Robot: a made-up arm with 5 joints. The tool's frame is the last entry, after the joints.
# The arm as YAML. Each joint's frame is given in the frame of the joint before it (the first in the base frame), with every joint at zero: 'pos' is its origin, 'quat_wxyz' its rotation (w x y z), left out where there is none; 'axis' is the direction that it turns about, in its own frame. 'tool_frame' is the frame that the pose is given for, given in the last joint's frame.
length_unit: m
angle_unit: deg
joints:
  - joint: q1
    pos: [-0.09, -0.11, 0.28]
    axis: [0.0, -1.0, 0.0]
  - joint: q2
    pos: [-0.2, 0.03, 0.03]
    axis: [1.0, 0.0, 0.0]
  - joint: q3
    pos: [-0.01, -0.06, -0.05]
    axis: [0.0, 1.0, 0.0]
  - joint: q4
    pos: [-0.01, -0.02, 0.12]
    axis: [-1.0, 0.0, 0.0]
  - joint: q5
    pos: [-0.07, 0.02, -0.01]
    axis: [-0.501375, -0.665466, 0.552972]
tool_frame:
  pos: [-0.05, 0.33, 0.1]
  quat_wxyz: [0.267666, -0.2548, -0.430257, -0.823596]
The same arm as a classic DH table. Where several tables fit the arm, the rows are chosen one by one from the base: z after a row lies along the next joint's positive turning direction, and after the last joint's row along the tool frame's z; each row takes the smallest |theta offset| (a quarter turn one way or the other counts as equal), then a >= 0, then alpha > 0; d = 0 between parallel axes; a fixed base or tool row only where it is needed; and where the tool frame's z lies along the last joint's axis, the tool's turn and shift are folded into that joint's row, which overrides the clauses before.
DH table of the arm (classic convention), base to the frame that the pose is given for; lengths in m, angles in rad. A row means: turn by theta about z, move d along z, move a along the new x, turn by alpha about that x. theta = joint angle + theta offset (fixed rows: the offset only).
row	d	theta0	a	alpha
base (fixed)	0.28	0	-0.09	1.5708
q1	0.08	1.5708	0.03	1.5708
q2	-0.21	0	-0.05	1.5708
q3	-0.08	0	0.12	1.5708
q4	0.0926	0.6933	0.0051	1.0456
q5	-0.0457	-1.5688	-0.1379	-1.9616
tool (fixed)	0.3116	-1.9118	0	0

